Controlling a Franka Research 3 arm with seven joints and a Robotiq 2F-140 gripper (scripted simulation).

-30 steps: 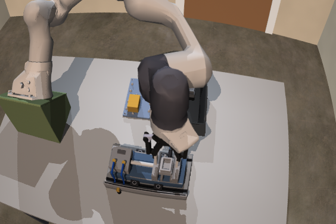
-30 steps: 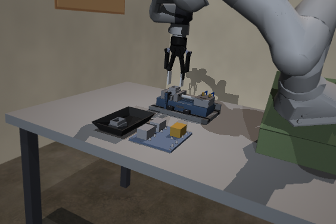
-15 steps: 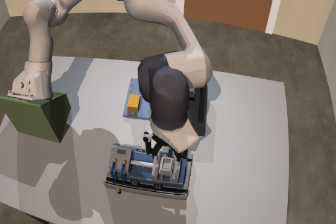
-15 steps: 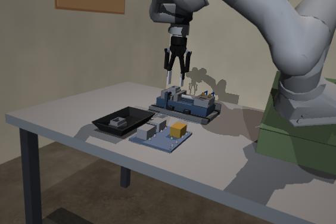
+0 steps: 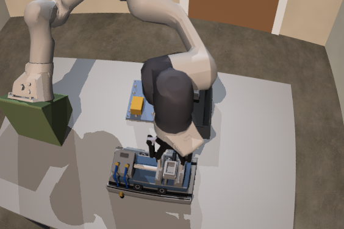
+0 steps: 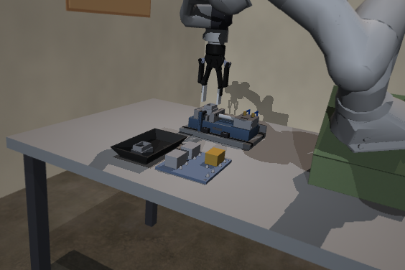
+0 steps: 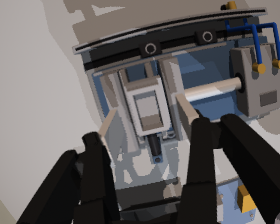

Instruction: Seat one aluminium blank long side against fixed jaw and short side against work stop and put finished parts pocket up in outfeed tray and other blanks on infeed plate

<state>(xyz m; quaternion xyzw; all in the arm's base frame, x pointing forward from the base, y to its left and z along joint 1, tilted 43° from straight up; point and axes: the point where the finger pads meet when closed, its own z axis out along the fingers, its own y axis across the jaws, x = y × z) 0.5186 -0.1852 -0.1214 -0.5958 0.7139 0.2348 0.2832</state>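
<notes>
Right now the blue vise is 60 mm behind my hand, 10 mm to the left of it and 110 mm below it. Round my hand: brass blank (130 mm behind, 300 mm to the left, 130 mm below); aluminium blank (40 mm behind, 290 mm to the left, 130 mm below).
</notes>
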